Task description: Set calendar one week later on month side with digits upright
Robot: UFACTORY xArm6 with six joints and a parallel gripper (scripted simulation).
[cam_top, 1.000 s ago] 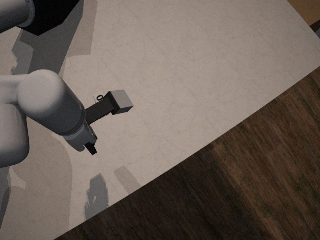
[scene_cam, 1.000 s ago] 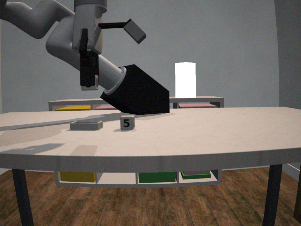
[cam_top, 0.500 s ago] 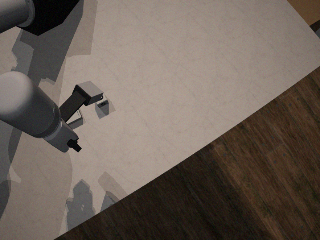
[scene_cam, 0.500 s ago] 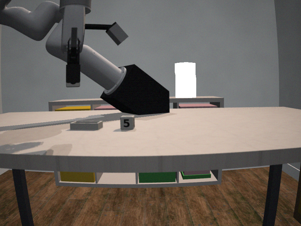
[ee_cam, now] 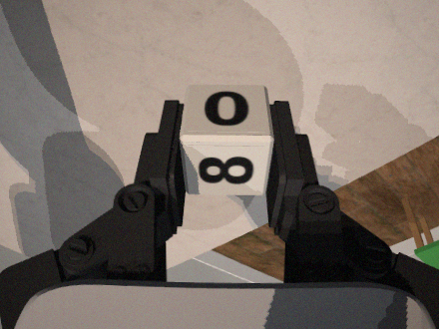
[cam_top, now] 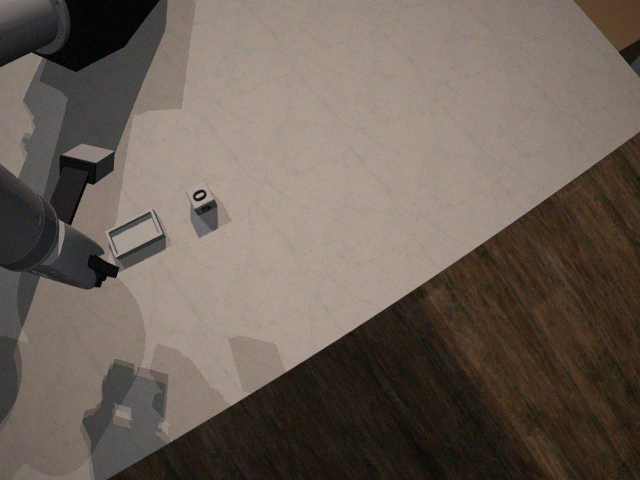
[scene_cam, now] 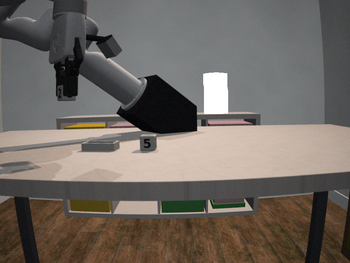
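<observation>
The grey tray is 4 cm behind my hand, 7 cm to the left of it and 13 cm below it. Also, from my hand: white cube 1 cm below.
</observation>
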